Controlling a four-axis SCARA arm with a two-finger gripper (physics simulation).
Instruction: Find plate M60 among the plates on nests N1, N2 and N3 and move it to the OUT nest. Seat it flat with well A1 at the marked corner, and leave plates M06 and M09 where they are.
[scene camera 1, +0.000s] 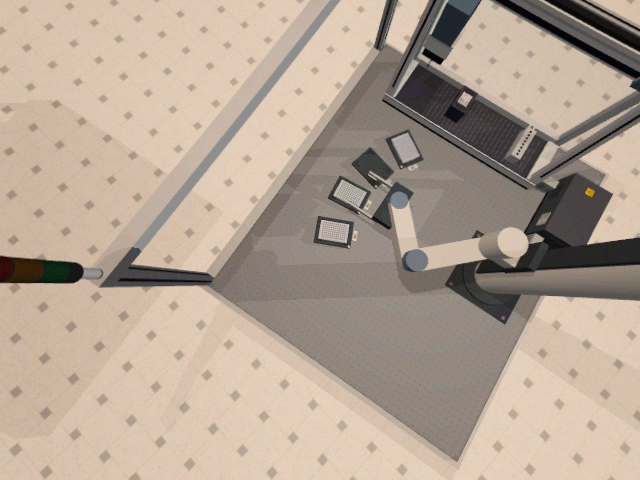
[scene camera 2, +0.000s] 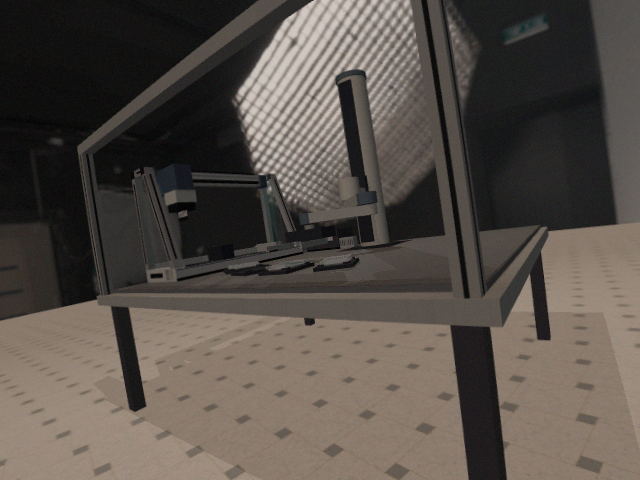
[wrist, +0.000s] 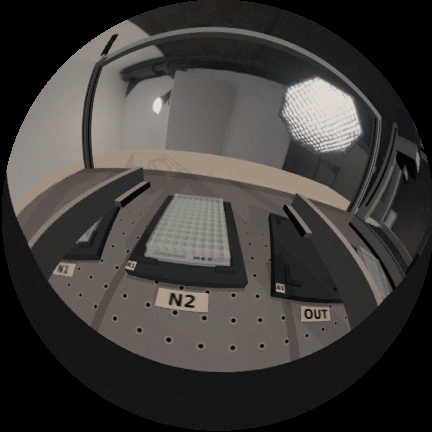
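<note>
Plate M60, a pale well plate with "M60" on its near edge, lies on nest N2. The nest's A1 tag is at its near left corner. The black OUT nest holds no plate; its A1 tag is at the near left. A plate lies on nest N1, partly hidden in the wrist view, and another plate lies on N3; their marks are not readable. My gripper is open and empty, its fingers apart on either side of M60 in view.
The gantry machine's dark deck stands beyond N3, with its frame around it. A dark box stands near the arm's column. A frame post rises at the table corner.
</note>
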